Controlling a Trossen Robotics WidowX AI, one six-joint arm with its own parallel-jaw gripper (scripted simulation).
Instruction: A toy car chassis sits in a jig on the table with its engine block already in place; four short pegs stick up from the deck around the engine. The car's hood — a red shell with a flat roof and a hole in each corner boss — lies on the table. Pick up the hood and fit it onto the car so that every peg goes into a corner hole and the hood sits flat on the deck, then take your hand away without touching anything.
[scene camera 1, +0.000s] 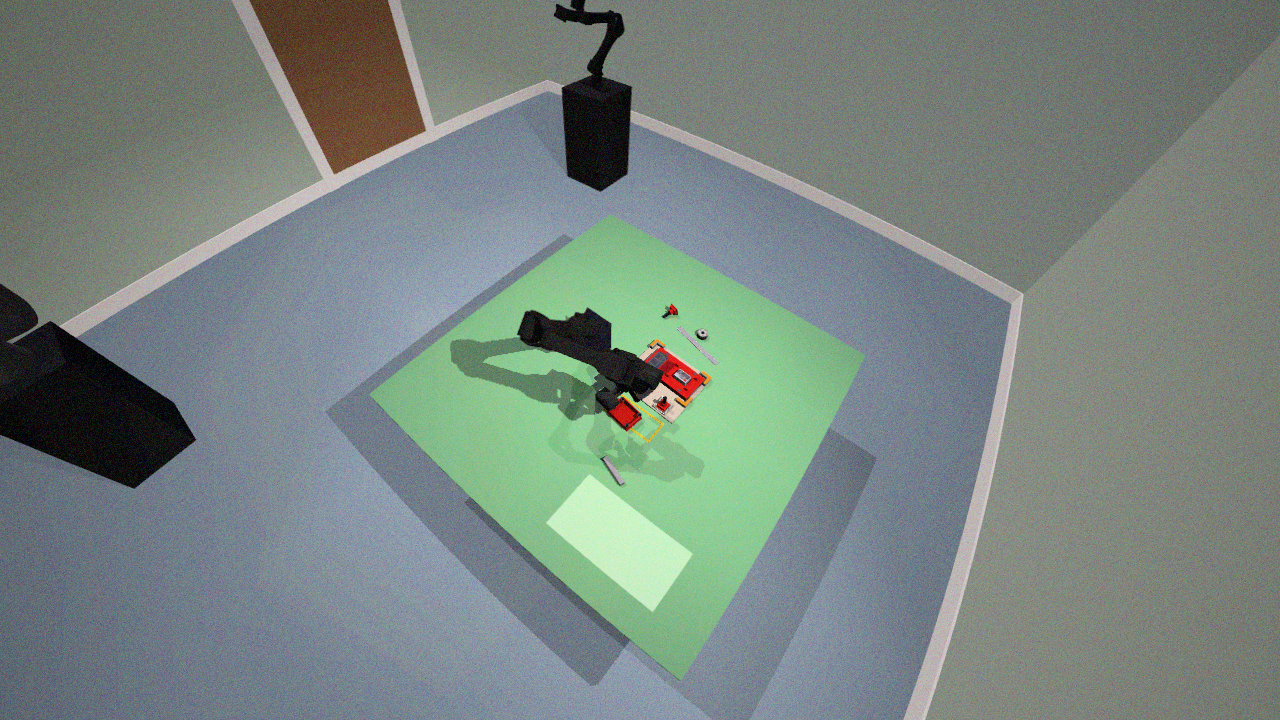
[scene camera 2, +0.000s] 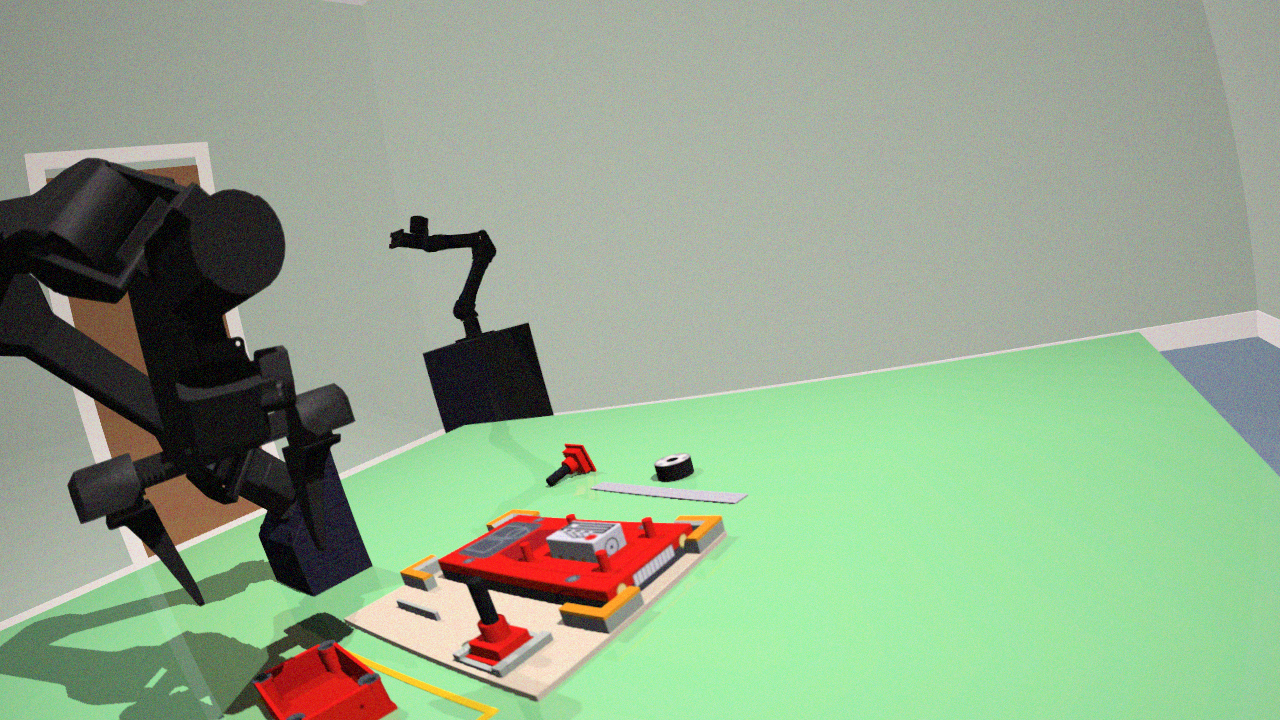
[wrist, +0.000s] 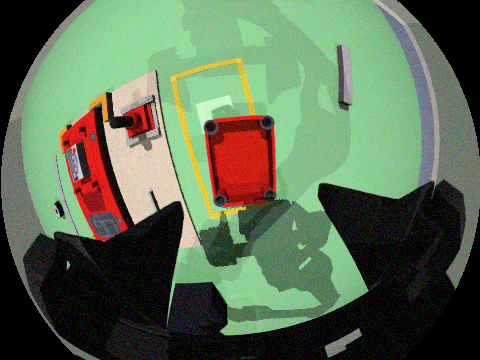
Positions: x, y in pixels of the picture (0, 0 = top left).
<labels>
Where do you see my gripper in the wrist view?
253, 199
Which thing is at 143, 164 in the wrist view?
A jig.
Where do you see a grey strip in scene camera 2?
693, 495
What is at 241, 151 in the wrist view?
A red hood.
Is my gripper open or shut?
Open.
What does my gripper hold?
Nothing.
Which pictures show my gripper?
Scene camera 1, scene camera 2 and the wrist view: all of them.
</labels>
